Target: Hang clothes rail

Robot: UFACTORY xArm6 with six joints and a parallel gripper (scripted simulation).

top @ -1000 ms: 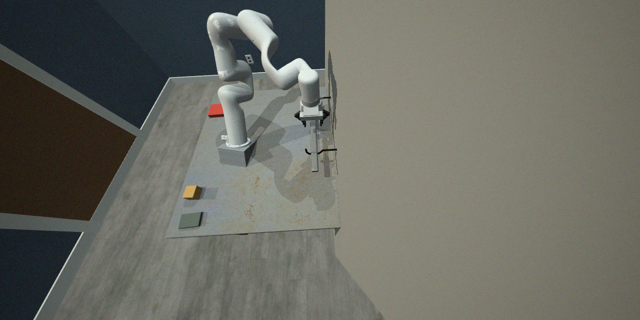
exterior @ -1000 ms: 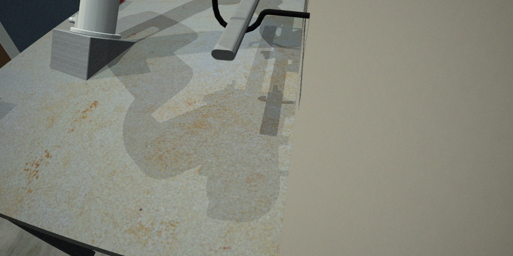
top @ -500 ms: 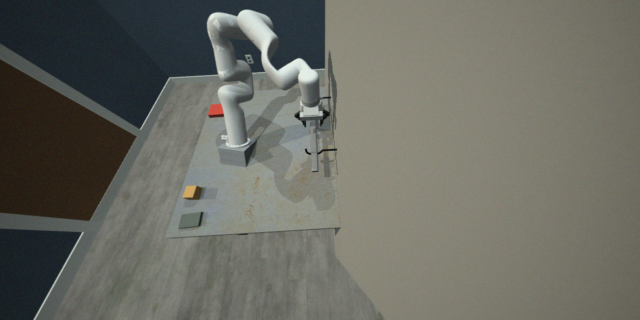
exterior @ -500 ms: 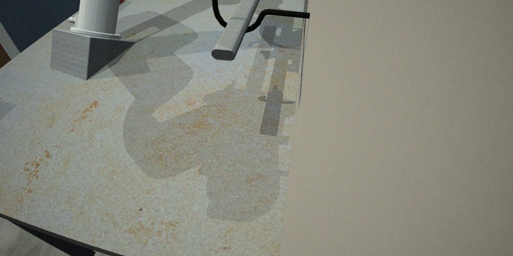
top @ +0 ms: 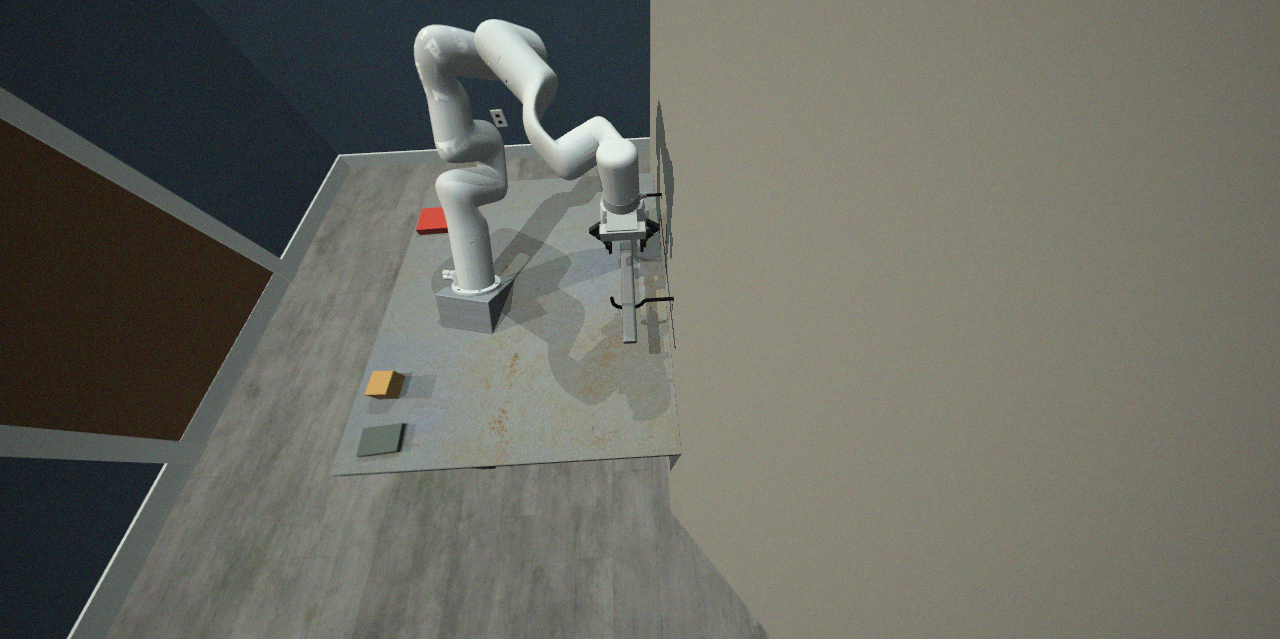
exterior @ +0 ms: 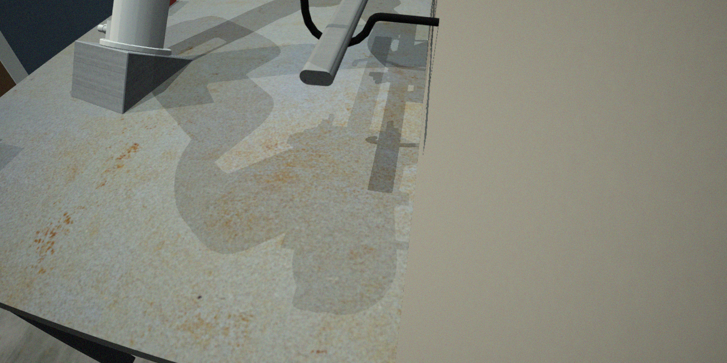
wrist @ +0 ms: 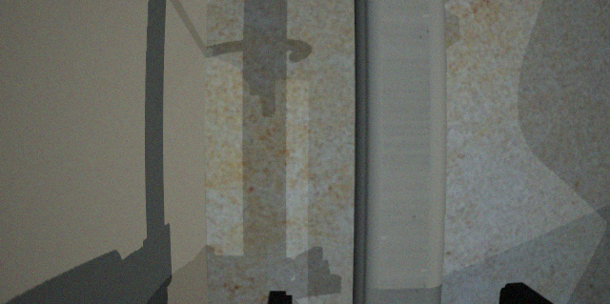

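Right now my hand is 2 cm above the clothes rail. Also, from my hand: orange block 59 cm behind, 31 cm to the right, 17 cm below; beige wall 12 cm ahead, 1 cm to the left, 23 cm above; red block 63 cm behind, 22 cm to the left, 18 cm below.
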